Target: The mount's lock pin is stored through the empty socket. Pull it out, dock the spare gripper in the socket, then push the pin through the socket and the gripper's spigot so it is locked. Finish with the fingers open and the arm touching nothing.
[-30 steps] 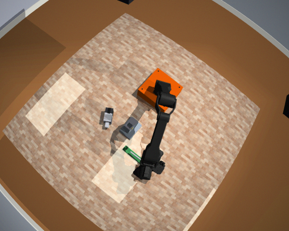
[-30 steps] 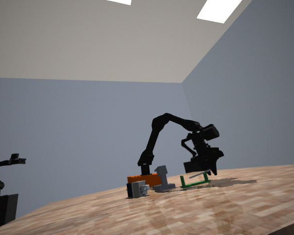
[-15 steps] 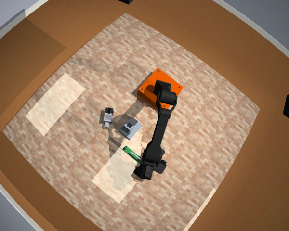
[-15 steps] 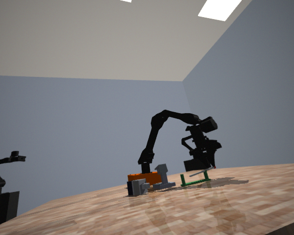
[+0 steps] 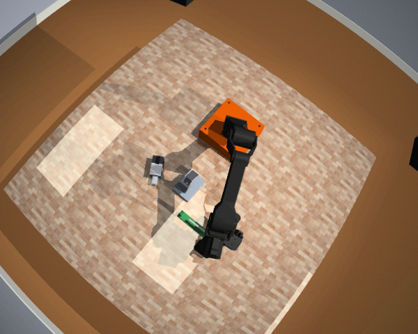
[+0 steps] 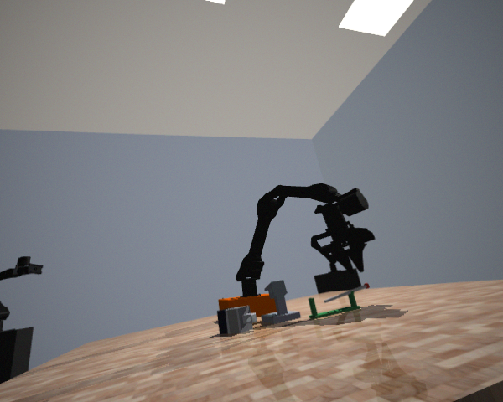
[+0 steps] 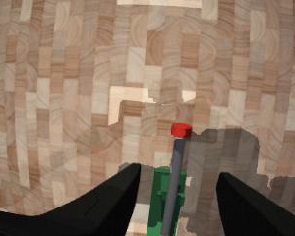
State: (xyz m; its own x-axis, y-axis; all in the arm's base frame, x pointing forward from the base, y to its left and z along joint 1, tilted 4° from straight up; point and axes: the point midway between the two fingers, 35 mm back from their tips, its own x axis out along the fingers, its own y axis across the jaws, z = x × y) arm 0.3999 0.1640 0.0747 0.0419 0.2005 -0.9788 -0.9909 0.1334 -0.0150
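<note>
The green rack is 10 mm behind my gripper tip, 100 mm to the right of it and 60 mm below it. Also, from my gripper tip: spare gripper: 110 mm behind, 340 mm to the right, 60 mm below; grey mount: 130 mm behind, 200 mm to the right, 40 mm below.
</note>
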